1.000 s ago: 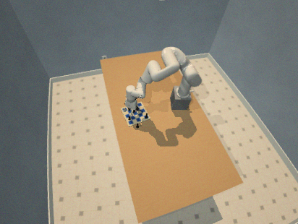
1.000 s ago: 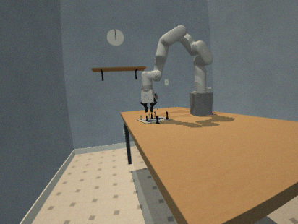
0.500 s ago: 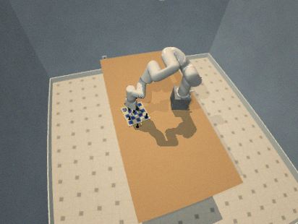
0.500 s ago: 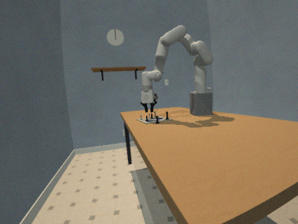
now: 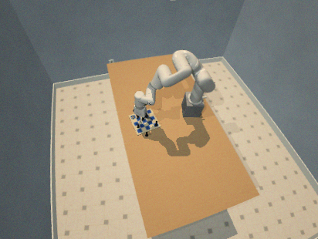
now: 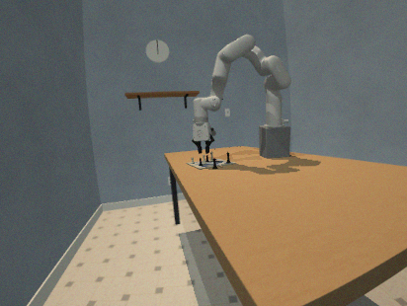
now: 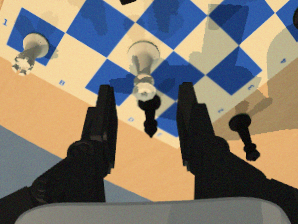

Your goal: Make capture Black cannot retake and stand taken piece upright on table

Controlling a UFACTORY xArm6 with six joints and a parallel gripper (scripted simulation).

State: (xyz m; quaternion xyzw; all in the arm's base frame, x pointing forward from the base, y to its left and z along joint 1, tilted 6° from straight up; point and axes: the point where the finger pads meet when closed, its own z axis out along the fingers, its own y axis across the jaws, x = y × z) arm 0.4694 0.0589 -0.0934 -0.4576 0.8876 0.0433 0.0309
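My hand is 50 mm above the white piece. Also, from my hand: black piece (30 mm ahead, 40 mm to the left, 60 mm below); then chessboard (30 mm behind, 10 mm to the right, 80 mm below).
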